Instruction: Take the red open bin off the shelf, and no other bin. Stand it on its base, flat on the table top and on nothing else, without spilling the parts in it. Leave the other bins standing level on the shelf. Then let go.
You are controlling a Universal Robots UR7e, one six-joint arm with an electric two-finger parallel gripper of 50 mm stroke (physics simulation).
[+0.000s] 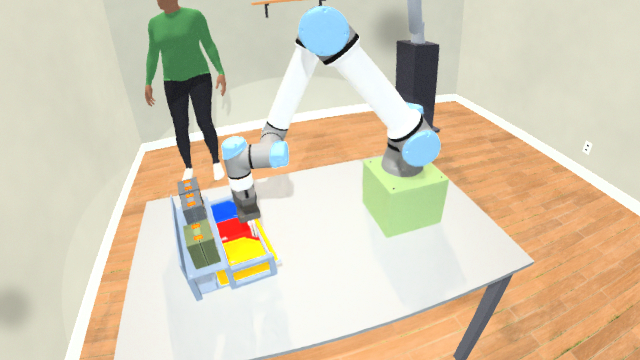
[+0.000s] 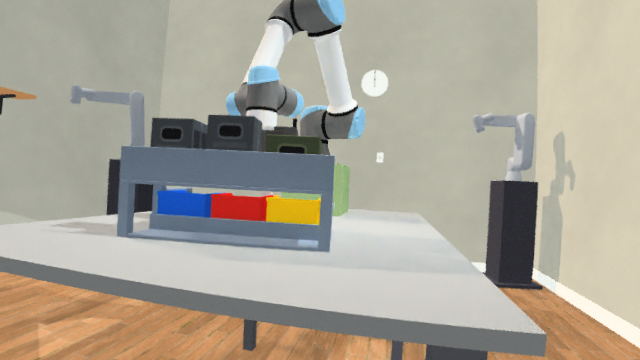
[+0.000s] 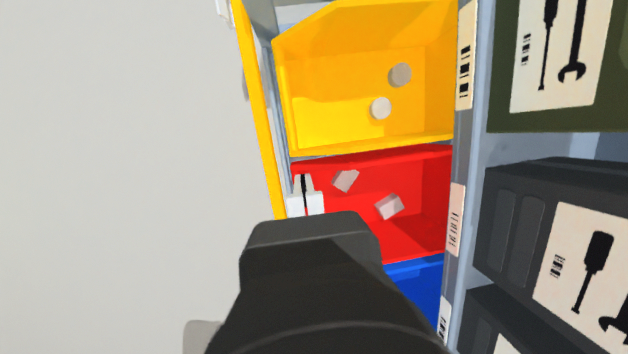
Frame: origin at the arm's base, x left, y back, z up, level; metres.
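Seen in the pictures: gripper, between the fingertips: [image 1: 254,236] [image 3: 303,183]; arm's base, origin of its link: [image 1: 402,165].
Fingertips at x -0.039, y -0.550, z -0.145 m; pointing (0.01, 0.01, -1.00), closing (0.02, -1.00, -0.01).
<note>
Pixels of each thing's middle, then the offset from my fingertips to it.
- red open bin, middle of its body: [image 3: 374,200] [image 2: 246,211] [image 1: 231,237] dx -0.027, dy -0.076, dz +0.000 m
- yellow bin, middle of its body: [image 3: 370,90] [image 2: 296,214] [image 1: 239,258] dx +0.085, dy -0.072, dz +0.000 m
- blue bin, middle of its body: [image 3: 379,280] [image 2: 197,208] [image 1: 224,218] dx -0.139, dy -0.084, dz +0.000 m
- yellow bar, middle of its body: [image 3: 282,222] [image 1: 258,224] dx -0.032, dy +0.025, dz +0.017 m
- dark green case, middle of its body: [image 2: 294,163] [image 1: 201,243] dx +0.091, dy -0.169, dz +0.107 m
The red open bin [image 1: 232,230] [image 2: 239,207] [image 3: 410,235] stands on the lower shelf between the yellow bin [image 1: 245,250] [image 2: 293,210] [image 3: 325,125] and the blue bin [image 1: 223,211] [image 2: 184,204] [image 3: 420,285]. Two pale blocks [image 3: 345,180] [image 3: 389,206] lie in it. The shelf [image 1: 230,277] [image 2: 227,167] stands on the table. My gripper [image 1: 256,232] [image 3: 303,183] points down at the red bin's front end, its fingers shut together with no part visible between them. Whether the fingertips touch the bin is unclear. The gripper body hides part of the red and blue bins.
A yellow bar [image 1: 266,240] [image 3: 262,130] runs along the shelf's front, close beside the fingers. Dark grey cases [image 1: 192,205] [image 2: 234,132] and a dark green case [image 1: 202,245] [image 2: 295,145] [image 3: 550,120] stand on the upper level. The arm's green base block [image 1: 405,205] is across the table.
</note>
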